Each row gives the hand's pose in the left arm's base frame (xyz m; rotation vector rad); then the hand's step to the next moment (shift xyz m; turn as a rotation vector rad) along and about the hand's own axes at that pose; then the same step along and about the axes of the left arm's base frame.
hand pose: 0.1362 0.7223 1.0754 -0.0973 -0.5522 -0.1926
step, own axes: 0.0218 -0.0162 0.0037 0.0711 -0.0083 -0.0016
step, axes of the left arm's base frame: 0.0129 -0.0187 0.0153 0.0584 -0.0194 0.0366
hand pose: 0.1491 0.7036 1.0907 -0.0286 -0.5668 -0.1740
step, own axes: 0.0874 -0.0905 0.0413 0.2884 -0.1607 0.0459
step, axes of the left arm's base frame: 0.0350 -0.0997 0.0798 0.1872 -0.1999 0.1901
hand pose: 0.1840 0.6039 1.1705 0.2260 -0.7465 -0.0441
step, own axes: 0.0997 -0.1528 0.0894 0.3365 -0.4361 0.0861
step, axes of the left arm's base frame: 0.0188 -0.1777 0.0967 0.2064 -0.4817 0.1904
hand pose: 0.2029 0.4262 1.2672 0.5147 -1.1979 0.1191
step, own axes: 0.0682 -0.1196 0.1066 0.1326 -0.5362 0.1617
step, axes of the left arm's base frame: -0.0235 -0.1644 0.0523 0.1010 -0.5666 -0.0070
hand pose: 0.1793 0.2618 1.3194 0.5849 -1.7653 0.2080
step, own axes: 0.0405 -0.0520 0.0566 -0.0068 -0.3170 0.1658
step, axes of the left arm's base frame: -0.0299 -0.0804 0.0140 0.0140 -0.3419 -0.1044
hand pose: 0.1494 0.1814 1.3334 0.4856 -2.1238 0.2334
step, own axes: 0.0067 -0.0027 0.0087 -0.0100 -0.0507 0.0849
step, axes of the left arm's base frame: -0.0088 -0.0071 0.0006 -0.0371 -0.0725 -0.0570
